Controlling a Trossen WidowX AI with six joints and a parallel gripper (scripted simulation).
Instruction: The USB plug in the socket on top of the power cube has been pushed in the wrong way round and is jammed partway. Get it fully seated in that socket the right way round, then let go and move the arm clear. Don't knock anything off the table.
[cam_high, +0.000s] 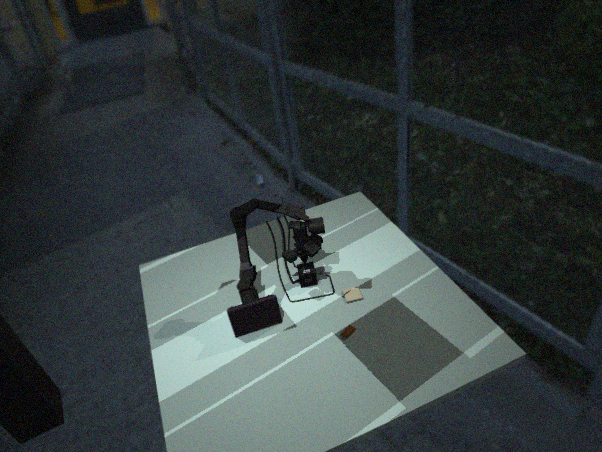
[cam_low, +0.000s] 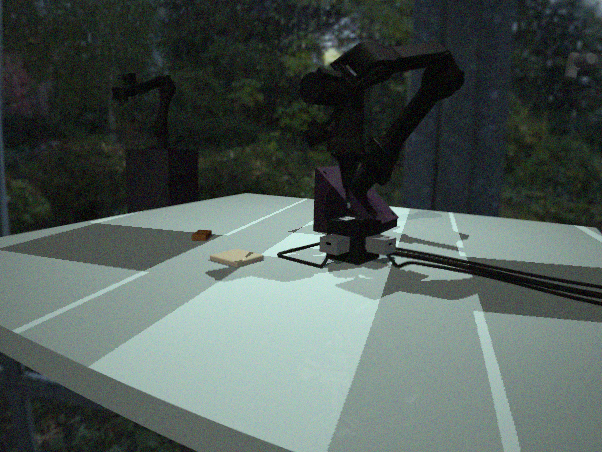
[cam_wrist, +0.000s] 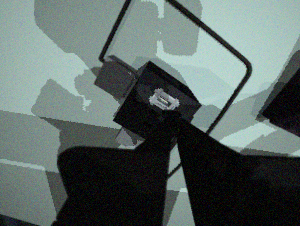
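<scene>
My gripper tip is 2 cm above the USB plug. The rest, counted from my gripper tip: small orange block (34 cm to the right, 13 cm below, 1 cm behind); then beige pad (18 cm to the right, 13 cm below, 12 cm ahead); then USB socket (7 cm below, 1 cm to the left).
</scene>
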